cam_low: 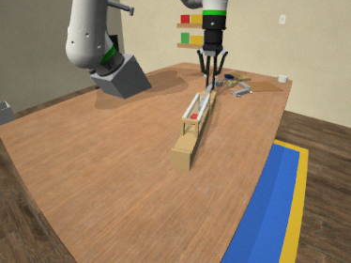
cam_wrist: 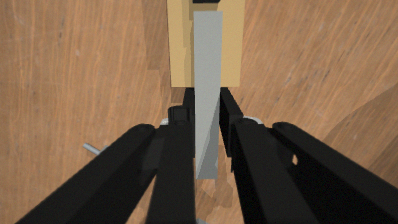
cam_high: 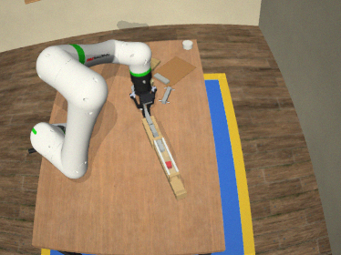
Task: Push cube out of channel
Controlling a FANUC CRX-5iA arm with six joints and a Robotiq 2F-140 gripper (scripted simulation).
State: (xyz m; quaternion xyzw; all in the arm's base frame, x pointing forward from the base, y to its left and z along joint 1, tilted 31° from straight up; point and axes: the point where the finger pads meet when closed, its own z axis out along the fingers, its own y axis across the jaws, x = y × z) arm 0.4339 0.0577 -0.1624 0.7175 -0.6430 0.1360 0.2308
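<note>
My gripper is now 280 mm to the left of the channel, 40 mm short of it and 30 mm above it. Round my hand: grey push rod 30 mm below; grey hexagonal block 230 mm to the left, 70 mm below, 20 mm behind; cream ring 260 mm to the left, 70 mm below, 60 mm ahead.
</note>
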